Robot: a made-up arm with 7 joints. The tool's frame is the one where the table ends. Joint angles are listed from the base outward.
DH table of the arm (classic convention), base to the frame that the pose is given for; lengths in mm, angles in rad. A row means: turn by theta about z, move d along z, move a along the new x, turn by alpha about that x. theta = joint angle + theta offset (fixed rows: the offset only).
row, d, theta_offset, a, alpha
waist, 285.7, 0, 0, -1.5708
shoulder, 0, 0, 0, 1.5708
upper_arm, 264.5, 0, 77.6, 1.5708
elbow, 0, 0, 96.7, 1.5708
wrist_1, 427.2, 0, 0, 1.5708
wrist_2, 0, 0, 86.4, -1.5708
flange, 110.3, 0, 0, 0
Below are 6 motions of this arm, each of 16 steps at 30 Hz.
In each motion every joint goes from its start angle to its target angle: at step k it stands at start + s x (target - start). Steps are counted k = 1, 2, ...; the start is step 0. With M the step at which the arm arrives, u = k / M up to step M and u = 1 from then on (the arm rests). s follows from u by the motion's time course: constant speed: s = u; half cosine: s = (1 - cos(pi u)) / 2; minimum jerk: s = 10 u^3 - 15 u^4 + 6 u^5.
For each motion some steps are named. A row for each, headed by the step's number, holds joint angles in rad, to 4 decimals.
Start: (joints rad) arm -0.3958 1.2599 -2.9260 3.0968 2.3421 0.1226 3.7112
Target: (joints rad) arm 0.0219 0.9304 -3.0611 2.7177 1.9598 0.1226 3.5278
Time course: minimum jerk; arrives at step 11
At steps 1, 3, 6, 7, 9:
1: -0.3931 1.2577 -2.9269 3.0943 2.3396 0.1226 3.7100
3: -0.3419 1.2174 -2.9434 3.0479 2.2928 0.1226 3.6876
6: -0.1515 1.0672 -3.0050 2.8751 2.1185 0.1226 3.6040
7: -0.0853 1.0150 -3.0264 2.8150 2.0579 0.1226 3.5749
9: 0.0031 0.9452 -3.0550 2.7347 1.9770 0.1226 3.5360

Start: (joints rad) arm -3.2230 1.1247 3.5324 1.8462 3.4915 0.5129 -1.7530
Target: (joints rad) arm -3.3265 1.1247 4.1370 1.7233 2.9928 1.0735 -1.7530
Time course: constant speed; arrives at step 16
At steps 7, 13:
7: -3.2683 1.1247 3.7969 1.7924 3.2733 0.7582 -1.7530
13: -3.3071 1.1247 4.0236 1.7463 3.0863 0.9684 -1.7530

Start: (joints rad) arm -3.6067 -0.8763 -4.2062 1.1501 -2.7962 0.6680 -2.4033
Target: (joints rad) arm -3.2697 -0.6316 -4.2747 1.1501 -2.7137 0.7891 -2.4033
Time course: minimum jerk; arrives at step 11
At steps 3, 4, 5, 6, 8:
3: -3.5633 -0.8448 -4.2150 1.1501 -2.7856 0.6836 -2.4033
4: -3.5202 -0.8135 -4.2238 1.1501 -2.7750 0.6991 -2.4033
5: -3.4668 -0.7747 -4.2346 1.1501 -2.7619 0.7183 -2.4033
6: -3.4096 -0.7332 -4.2463 1.1501 -2.7480 0.7388 -2.4033
8: -3.3131 -0.6631 -4.2659 1.1501 -2.7243 0.7735 -2.4033

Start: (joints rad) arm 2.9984 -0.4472 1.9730 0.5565 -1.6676 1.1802 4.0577
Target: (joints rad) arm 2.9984 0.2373 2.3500 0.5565 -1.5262 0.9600 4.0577
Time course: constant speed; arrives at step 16
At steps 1, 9, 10, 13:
1: 2.9984 -0.4044 1.9966 0.5565 -1.6588 1.1664 4.0577
9: 2.9984 -0.0622 2.1851 0.5565 -1.5881 1.0563 4.0577
10: 2.9984 -0.0194 2.2086 0.5565 -1.5792 1.0426 4.0577
13: 2.9984 0.1090 2.2793 0.5565 -1.5527 1.0013 4.0577

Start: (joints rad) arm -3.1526 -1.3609 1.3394 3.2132 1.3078 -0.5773 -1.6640
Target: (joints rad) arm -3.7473 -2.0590 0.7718 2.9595 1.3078 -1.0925 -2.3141
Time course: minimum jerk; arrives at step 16
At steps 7, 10, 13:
7: -3.3810 -1.6290 1.1214 3.1158 1.3078 -0.7752 -1.9137
10: -3.5836 -1.8669 0.9280 3.0293 1.3078 -0.9507 -2.1352
13: -3.7183 -2.0250 0.7995 2.9719 1.3078 -1.0674 -2.2824

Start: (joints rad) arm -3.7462 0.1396 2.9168 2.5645 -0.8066 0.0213 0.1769
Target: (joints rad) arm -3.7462 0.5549 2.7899 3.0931 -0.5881 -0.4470 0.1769
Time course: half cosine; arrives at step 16
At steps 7, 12, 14, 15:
7: -3.7462 0.3067 2.8657 2.7772 -0.7187 -0.1672 0.1769
12: -3.7462 0.4941 2.8085 3.0157 -0.6201 -0.3784 0.1769
14: -3.7462 0.5391 2.7947 3.0730 -0.5964 -0.4292 0.1769
15: -3.7462 0.5509 2.7911 3.0880 -0.5902 -0.4425 0.1769

